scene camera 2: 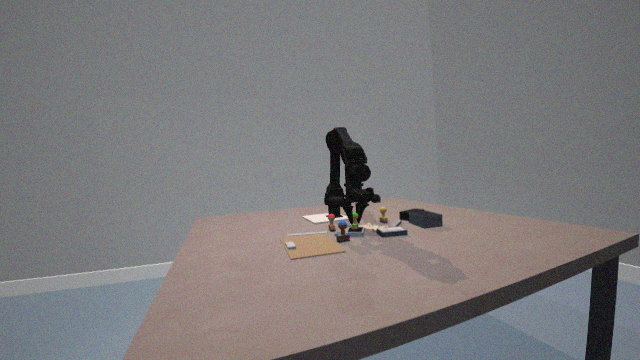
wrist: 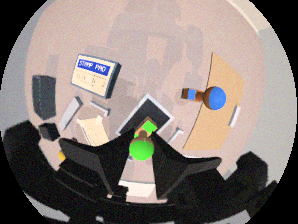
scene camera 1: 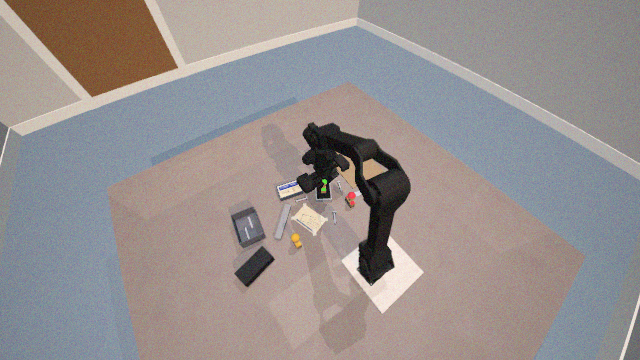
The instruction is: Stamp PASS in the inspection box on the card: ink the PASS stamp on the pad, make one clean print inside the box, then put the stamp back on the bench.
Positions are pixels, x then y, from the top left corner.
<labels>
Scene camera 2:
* gripper: 355, 223
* cork mat: 312, 245
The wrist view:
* gripper: 143, 132
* green-knobbed stamp: 141, 147
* cork mat: 210, 129
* blue-and-white box: 91, 73
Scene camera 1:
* gripper: 323, 186
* grey tray: 247, 227
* black box: 259, 261
</labels>
